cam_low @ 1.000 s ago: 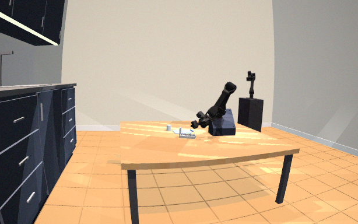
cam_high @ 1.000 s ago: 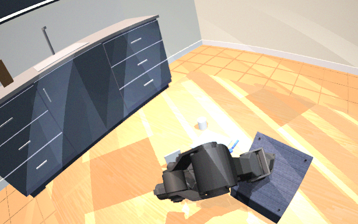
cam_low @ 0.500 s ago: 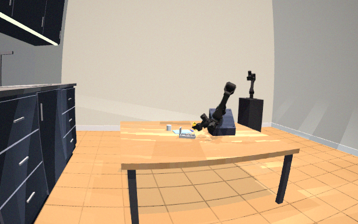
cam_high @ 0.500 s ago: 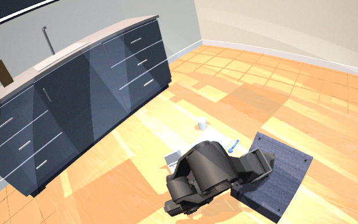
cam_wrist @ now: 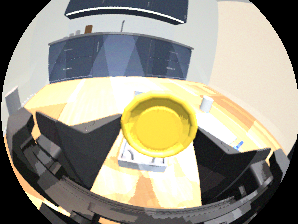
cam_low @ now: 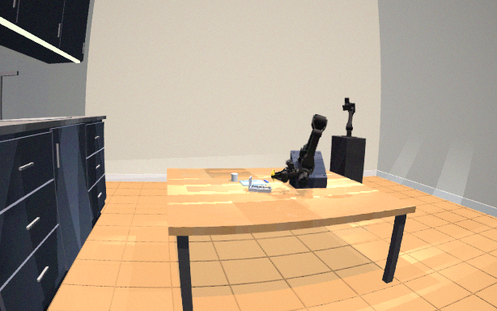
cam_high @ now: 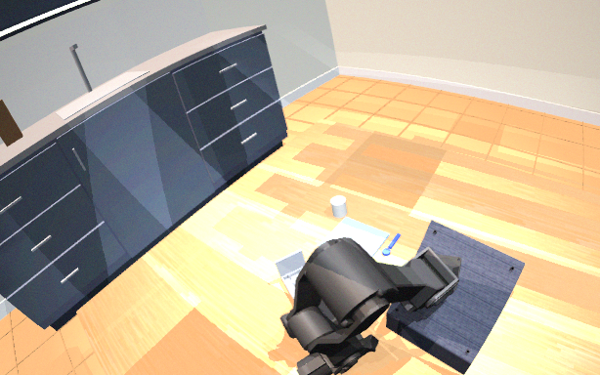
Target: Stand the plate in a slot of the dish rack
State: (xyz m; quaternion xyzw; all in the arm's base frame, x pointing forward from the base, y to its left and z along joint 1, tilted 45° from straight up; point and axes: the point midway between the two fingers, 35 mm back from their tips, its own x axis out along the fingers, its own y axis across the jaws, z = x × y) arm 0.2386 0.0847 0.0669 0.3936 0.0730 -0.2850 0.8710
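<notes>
Now: gripper tip 60 mm short of the grey dish rack, 20 mm to the left of it and 70 mm above it. From my gripper tip the other things lie so: blue spoon 80 mm behind, 240 mm to the right, 90 mm below; then light blue mat 30 mm ahead, 220 mm to the right, 90 mm below; then yellow plate 10 mm behind.
</notes>
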